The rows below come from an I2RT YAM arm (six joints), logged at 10 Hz.
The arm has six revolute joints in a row. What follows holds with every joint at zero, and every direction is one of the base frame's. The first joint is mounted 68 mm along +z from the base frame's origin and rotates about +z. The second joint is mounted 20 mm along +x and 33.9 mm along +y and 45.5 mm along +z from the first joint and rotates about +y. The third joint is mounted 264 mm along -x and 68.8 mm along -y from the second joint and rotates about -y. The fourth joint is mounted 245 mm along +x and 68.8 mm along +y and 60 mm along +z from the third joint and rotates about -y. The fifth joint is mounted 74 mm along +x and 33.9 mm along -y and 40.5 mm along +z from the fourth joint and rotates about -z. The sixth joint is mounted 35.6 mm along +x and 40.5 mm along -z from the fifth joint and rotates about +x. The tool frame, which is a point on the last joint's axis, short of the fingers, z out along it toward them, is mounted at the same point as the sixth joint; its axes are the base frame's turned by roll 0, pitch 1.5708 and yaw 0 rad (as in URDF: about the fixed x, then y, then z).
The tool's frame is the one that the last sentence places.
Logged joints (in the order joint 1, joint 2, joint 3, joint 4, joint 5, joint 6), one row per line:
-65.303, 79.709, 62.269, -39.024, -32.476, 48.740
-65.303, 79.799, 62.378, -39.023, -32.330, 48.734
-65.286, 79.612, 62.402, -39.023, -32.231, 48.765
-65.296, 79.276, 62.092, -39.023, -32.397, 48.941
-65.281, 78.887, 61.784, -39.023, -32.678, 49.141
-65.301, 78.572, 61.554, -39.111, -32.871, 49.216
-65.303, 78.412, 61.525, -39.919, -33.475, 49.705
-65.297, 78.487, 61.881, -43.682, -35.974, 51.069
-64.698, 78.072, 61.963, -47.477, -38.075, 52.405
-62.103, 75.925, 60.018, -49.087, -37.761, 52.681
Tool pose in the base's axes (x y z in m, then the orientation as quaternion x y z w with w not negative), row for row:
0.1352, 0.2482, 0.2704, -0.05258, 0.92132, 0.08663, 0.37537
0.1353, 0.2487, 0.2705, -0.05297, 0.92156, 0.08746, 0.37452
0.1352, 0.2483, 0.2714, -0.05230, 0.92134, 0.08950, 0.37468
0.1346, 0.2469, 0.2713, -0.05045, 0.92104, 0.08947, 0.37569
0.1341, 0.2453, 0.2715, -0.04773, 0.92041, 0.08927, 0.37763
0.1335, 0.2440, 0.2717, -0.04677, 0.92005, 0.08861, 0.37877
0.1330, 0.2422, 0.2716, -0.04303, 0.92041, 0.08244, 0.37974
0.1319, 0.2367, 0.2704, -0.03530, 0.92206, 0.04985, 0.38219
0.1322, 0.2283, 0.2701, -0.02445, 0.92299, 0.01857, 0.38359
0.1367, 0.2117, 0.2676, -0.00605, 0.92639, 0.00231, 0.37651
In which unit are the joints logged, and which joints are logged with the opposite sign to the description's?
The joints are logged in degrees. Opposite sign: joint 1, joint 5.
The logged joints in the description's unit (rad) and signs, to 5 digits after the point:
1.13975, 1.39118, 1.08680, -0.68110, 0.56681, 0.85067
1.13975, 1.39276, 1.08870, -0.68108, 0.56426, 0.85057
1.13946, 1.38949, 1.08912, -0.68108, 0.56254, 0.85111
1.13963, 1.38363, 1.08371, -0.68108, 0.56543, 0.85418
1.13937, 1.37684, 1.07833, -0.68108, 0.57034, 0.85767
1.13972, 1.37134, 1.07432, -0.68262, 0.57371, 0.85898
1.13975, 1.36855, 1.07381, -0.69672, 0.58425, 0.86752
1.13965, 1.36986, 1.08003, -0.76239, 0.62786, 0.89132
1.12919, 1.36261, 1.08146, -0.82863, 0.66453, 0.91464
1.08390, 1.32514, 1.04751, -0.85673, 0.65905, 0.91946

